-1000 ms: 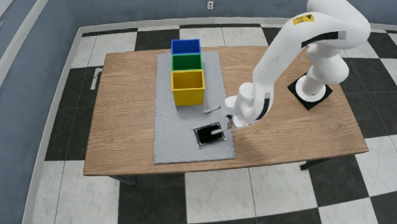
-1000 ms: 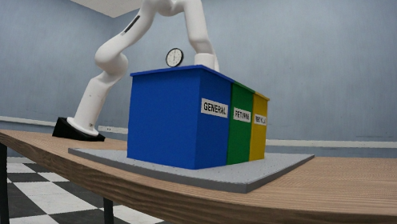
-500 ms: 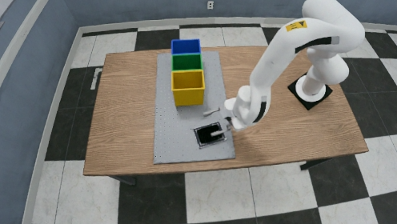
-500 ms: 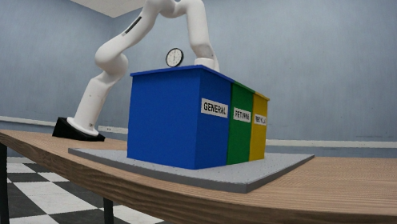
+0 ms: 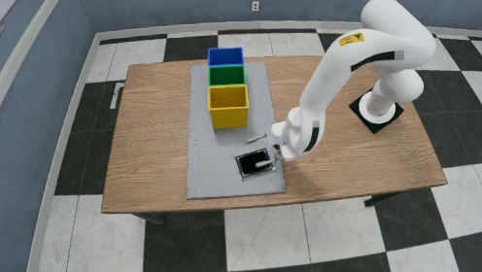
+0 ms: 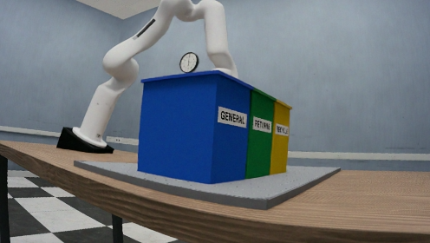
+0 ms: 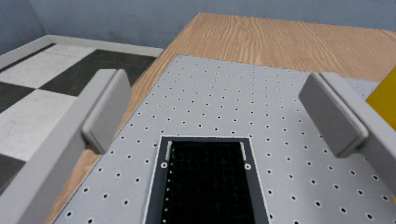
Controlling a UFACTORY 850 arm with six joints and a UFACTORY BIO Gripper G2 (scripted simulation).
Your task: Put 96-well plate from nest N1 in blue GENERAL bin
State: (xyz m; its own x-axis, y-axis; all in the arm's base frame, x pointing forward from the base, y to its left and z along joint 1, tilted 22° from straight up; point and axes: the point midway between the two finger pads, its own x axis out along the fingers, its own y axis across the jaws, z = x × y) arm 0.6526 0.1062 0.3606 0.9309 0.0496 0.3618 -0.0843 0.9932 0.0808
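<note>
The black 96-well plate is 12 cm below my hand. From my hand the other things lie so: green bin: 40 cm to the right, 5 cm below, 5 cm ahead; then plate nest N1: 13 cm below; then yellow bin: 27 cm to the right, 7 cm ahead, 5 cm below.
</note>
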